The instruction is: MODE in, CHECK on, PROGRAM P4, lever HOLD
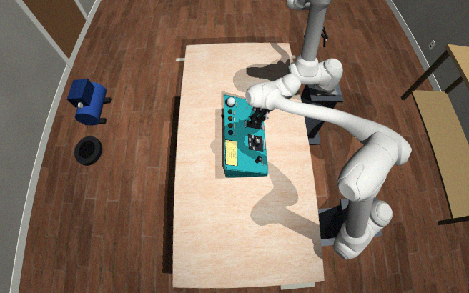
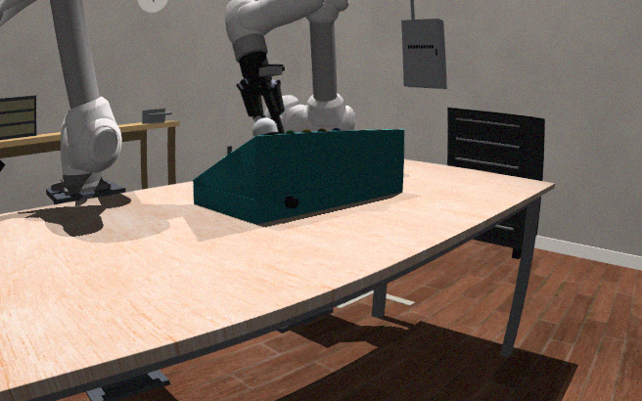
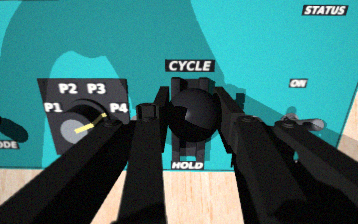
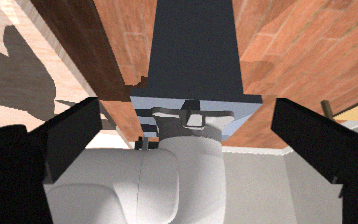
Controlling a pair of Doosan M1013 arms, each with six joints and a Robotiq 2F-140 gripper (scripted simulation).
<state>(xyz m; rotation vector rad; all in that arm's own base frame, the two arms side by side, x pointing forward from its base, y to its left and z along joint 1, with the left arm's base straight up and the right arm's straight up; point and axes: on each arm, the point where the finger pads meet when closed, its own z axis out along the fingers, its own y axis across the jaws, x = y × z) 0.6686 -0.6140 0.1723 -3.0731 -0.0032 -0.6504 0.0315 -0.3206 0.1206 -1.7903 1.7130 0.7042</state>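
Note:
The check toggle lies 12 cm to the right of my left hand, 6 cm below it and 2 cm behind it. From my left hand the other things lie so: lever: 5 cm below; mode knob: 24 cm to the left, 7 cm below, 1 cm ahead.

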